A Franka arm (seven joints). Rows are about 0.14 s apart.
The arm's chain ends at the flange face. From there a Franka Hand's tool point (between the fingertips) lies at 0.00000 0.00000 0.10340 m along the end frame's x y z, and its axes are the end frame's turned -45 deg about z.
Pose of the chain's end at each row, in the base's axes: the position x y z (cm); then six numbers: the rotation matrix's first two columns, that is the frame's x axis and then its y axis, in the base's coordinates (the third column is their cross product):
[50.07 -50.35 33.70 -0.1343 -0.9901 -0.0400 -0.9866 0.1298 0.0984]
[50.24 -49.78 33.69 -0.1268 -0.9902 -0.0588 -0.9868 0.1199 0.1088]
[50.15 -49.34 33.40 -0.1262 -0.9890 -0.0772 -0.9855 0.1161 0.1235]
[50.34 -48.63 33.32 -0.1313 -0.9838 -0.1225 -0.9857 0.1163 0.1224]
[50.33 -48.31 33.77 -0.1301 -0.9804 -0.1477 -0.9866 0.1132 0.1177]
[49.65 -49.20 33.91 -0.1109 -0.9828 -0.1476 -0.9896 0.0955 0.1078]
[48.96 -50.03 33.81 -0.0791 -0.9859 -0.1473 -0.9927 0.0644 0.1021]
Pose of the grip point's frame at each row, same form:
[49.12 -49.81 23.42 0.6027 -0.7919 -0.0979 -0.7926 -0.6083 0.0413]
[49.20 -49.04 23.43 0.6081 -0.7850 -0.1185 -0.7874 -0.6154 0.0354]
[48.98 -48.39 23.17 0.6076 -0.7814 -0.1419 -0.7861 -0.6172 0.0327]
[49.24 -47.22 23.14 0.6042 -0.7779 -0.1732 -0.7898 -0.6134 -0.0001]
[49.31 -46.64 23.62 0.6056 -0.7733 -0.1877 -0.7896 -0.6132 -0.0212]
[48.70 -47.57 23.74 0.6213 -0.7625 -0.1806 -0.7782 -0.6274 -0.0281]
[48.02 -48.43 23.64 0.6460 -0.7427 -0.1764 -0.7579 -0.6516 -0.0320]

